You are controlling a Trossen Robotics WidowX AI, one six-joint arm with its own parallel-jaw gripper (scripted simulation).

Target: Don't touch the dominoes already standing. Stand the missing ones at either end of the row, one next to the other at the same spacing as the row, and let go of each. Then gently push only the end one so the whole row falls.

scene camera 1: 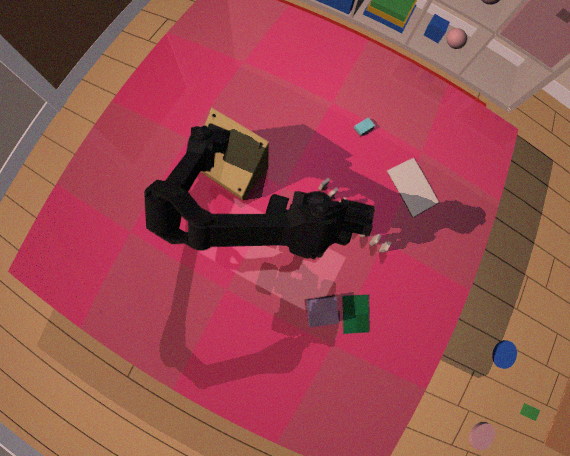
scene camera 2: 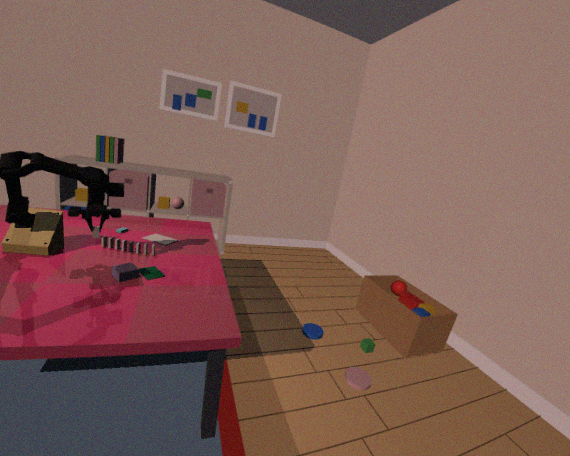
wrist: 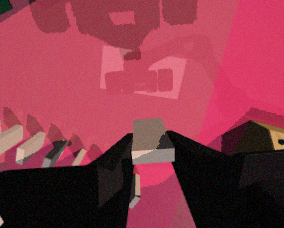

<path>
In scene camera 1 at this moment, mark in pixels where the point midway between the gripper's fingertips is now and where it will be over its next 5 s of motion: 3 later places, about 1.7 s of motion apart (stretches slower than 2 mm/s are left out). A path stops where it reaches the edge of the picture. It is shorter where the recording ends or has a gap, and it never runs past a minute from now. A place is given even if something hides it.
My gripper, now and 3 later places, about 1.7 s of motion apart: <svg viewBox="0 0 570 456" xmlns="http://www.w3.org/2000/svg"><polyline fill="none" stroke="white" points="305,226 317,172 315,154 312,171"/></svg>
</path>
